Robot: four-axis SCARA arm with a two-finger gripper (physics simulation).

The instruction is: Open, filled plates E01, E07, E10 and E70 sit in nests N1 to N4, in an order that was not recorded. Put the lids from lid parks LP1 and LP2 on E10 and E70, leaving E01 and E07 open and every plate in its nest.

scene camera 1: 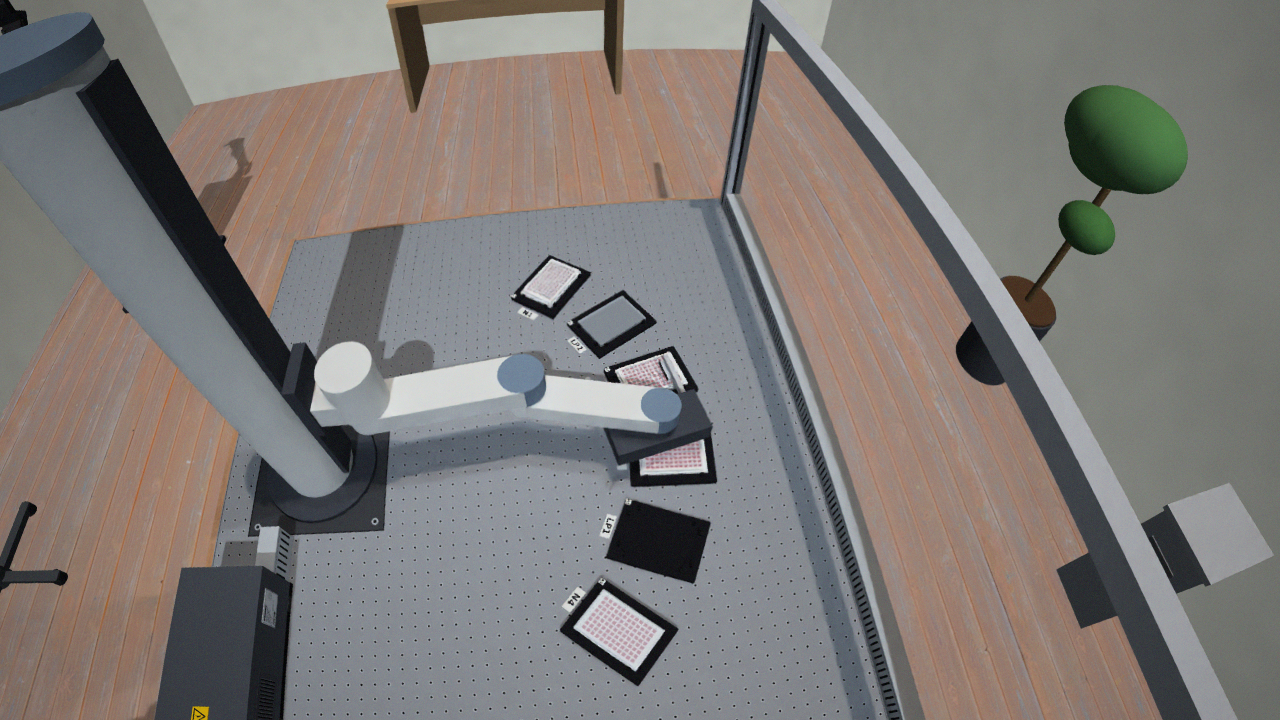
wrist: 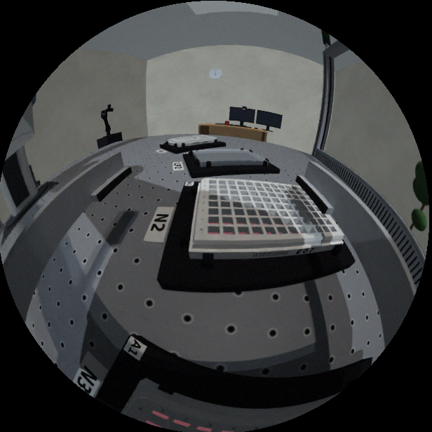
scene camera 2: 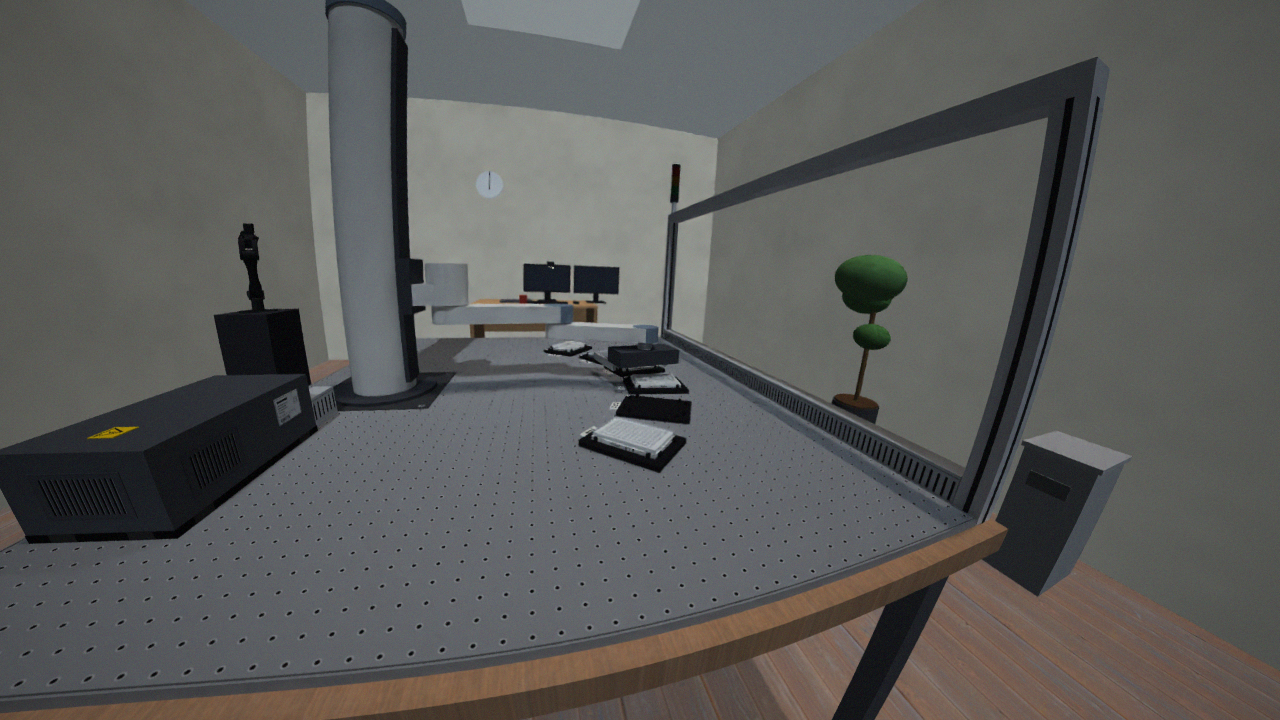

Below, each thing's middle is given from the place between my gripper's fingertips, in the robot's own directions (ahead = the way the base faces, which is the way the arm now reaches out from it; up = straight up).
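Nest N1 [scene camera 1: 551, 312]: from my hand, 30 cm to the left, 14 cm behind, 5 cm below. Nest N4 [scene camera 1: 567, 629]: from my hand, 50 cm to the right, 8 cm behind, 5 cm below. Lid park LP1 [scene camera 1: 661, 541]: 1 cm ahead of my hand, 35 cm to the right, 5 cm below. Lid park LP2 [scene camera 1: 600, 352]: my hand 1 cm past it, 17 cm to the right of it, 5 cm above it.
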